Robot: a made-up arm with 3 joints.
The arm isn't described. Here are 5 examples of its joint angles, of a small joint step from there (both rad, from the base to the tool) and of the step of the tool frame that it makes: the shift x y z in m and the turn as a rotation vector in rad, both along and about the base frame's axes.
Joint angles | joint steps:
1: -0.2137 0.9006 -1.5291 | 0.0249 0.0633 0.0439
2: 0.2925 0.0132 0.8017 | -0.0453 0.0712 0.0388
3: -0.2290 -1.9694 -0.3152 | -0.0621 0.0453 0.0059
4: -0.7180 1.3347 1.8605 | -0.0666 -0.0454 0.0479
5: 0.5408 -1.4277 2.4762 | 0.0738 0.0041 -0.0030
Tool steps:
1: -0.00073 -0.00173 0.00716 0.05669 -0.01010 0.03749
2: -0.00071 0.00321 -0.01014 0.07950 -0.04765 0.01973
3: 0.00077 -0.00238 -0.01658 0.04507 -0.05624 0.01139
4: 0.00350 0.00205 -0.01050 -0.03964 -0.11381 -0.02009
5: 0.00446 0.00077 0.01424 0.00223 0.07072 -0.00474
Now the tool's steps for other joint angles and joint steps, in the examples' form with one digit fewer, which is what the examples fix.
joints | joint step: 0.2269 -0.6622 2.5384 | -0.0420 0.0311 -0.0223
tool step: 0.0016 0.0010 -0.0067 0.0273 -0.0556 -0.0225
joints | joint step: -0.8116 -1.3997 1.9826 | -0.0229 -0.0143 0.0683
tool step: 0.0051 -0.0001 -0.0061 -0.0193 0.0440 -0.0022
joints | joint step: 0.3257 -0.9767 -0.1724 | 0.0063 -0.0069 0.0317
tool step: 0.0028 0.0000 0.0013 -0.0007 0.0327 0.0186
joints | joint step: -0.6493 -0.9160 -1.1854 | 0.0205 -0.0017 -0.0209
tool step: -0.0034 0.0009 0.0039 0.0063 0.0040 -0.0119
